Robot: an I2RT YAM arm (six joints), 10 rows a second.
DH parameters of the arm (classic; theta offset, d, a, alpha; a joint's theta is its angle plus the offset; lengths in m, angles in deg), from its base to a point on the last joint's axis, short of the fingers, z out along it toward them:
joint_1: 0 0.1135 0.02 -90
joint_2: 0 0 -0.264 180
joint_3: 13.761 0 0.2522 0
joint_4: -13.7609 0 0.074 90
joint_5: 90 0 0 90
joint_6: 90 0.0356 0 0
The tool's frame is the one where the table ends.
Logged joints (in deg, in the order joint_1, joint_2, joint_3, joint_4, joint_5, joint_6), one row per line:
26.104 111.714 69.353 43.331 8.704 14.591
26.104 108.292 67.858 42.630 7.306 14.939
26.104 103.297 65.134 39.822 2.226 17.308
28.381 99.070 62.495 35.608 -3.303 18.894
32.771 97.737 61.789 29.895 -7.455 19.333
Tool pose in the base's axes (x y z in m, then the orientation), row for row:
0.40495 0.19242 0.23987 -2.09 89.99 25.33
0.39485 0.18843 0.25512 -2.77 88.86 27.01
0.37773 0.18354 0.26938 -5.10 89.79 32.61
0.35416 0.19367 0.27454 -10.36 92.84 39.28
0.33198 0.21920 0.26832 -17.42 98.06 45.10
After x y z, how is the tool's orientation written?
As a rotation vector, in degrees.
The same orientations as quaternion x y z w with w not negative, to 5 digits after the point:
-0.01628 0.70101 0.19732 0.68512
-0.02161 0.69323 0.21071 0.68889
-0.03951 0.69567 0.25265 0.67130
-0.07908 0.70863 0.29982 0.63380
-0.12998 0.73169 0.33652 0.57835

